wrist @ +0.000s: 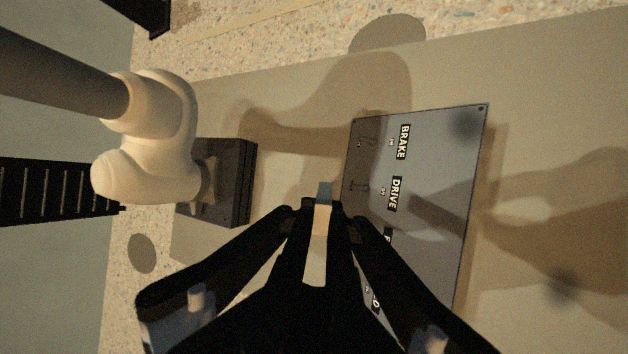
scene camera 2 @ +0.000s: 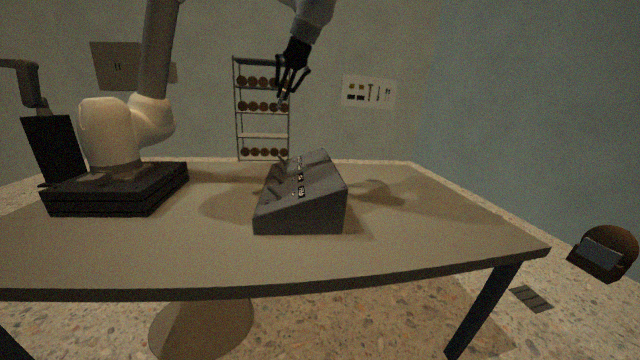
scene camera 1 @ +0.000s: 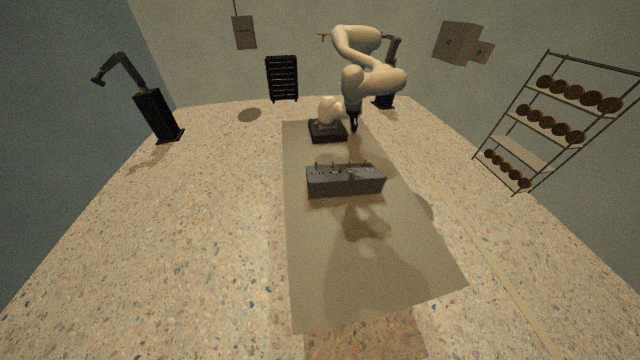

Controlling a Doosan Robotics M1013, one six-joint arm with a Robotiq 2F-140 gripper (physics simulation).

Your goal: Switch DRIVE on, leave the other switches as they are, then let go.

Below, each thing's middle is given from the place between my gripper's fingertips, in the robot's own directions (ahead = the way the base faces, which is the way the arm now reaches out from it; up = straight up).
Scene:
My gripper is now 8 cm short of the grey sloped switch box [scene camera 2: 313, 195], 7 cm to the left of it and 27 cm above it.

